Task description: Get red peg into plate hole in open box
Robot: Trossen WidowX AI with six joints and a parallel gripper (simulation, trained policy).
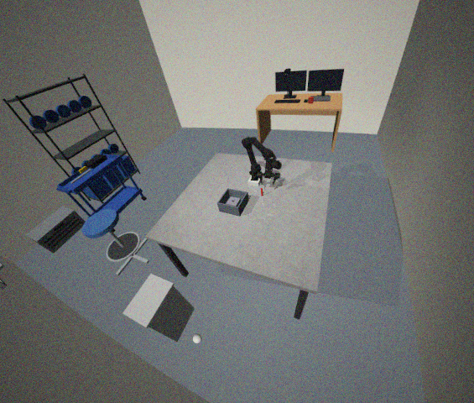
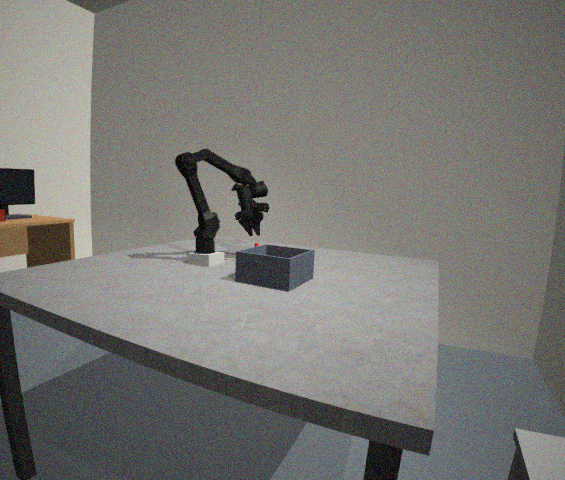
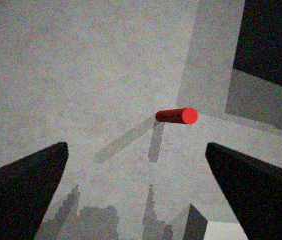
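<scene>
My gripper tip is 6 cm above the red peg, 5 cm to the left of it and 2 cm short of it. The rest, counted from my gripper tip: grey box 26 cm to the right, 17 cm ahead, 8 cm below; then plate 26 cm to the right, 17 cm ahead, 6 cm below.
</scene>
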